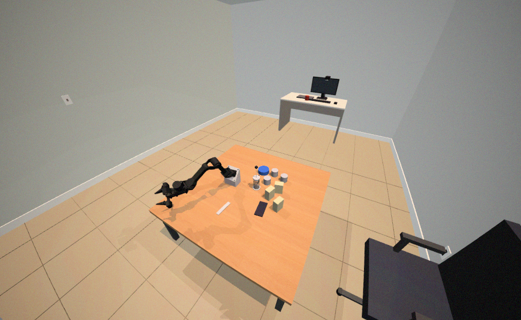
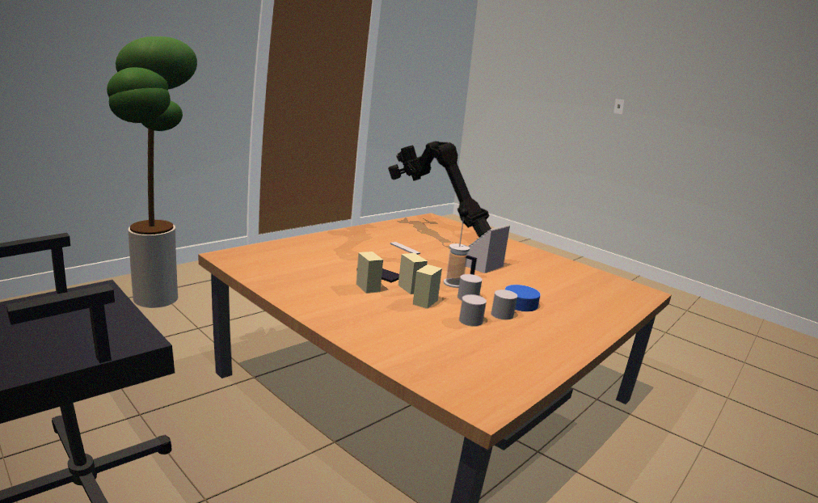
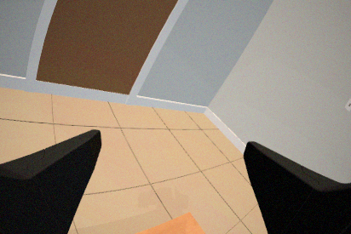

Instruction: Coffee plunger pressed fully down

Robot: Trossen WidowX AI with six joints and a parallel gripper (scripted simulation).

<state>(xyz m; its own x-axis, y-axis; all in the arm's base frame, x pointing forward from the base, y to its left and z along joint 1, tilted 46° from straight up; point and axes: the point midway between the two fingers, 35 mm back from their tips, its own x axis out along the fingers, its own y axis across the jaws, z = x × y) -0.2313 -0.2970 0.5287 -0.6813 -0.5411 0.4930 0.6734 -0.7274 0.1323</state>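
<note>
Right now my gripper tip is 50 cm short of the coffee press, 66 cm to the right of it and 14 cm above it. The rest, counted from my gripper tip: dark flat tablet (64 cm ahead, 42 cm to the left, 26 cm below); then blue disc (47 cm ahead, 89 cm to the left, 24 cm below).
</note>
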